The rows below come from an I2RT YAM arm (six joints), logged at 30 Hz.
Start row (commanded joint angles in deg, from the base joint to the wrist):
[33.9 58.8 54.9 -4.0 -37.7 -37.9]
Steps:
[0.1 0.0 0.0 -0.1 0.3 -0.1]
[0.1 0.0 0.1 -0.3 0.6 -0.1]
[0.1 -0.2 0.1 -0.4 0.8 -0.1]
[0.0 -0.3 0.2 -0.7 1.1 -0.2]
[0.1 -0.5 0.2 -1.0 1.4 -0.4]
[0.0 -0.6 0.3 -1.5 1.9 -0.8]
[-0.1 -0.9 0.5 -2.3 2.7 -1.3]
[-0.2 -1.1 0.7 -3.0 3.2 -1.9]
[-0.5 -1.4 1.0 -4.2 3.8 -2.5]
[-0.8 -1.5 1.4 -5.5 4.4 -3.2]
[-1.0 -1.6 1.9 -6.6 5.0 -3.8]
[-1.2 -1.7 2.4 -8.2 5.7 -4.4]
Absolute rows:
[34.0 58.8 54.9 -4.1 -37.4 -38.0]
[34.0 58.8 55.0 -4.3 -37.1 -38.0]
[34.0 58.6 55.0 -4.4 -36.9 -38.0]
[33.9 58.5 55.1 -4.7 -36.6 -38.1]
[34.0 58.3 55.1 -5.0 -36.3 -38.3]
[33.9 58.2 55.2 -5.5 -35.8 -38.7]
[33.8 57.9 55.4 -6.3 -35.0 -39.2]
[33.7 57.7 55.6 -7.0 -34.5 -39.8]
[33.4 57.4 55.9 -8.2 -33.9 -40.4]
[33.1 57.3 56.3 -9.5 -33.3 -41.1]
[32.9 57.2 56.8 -10.6 -32.7 -41.7]
[32.7 57.1 57.3 -12.2 -32.0 -42.3]

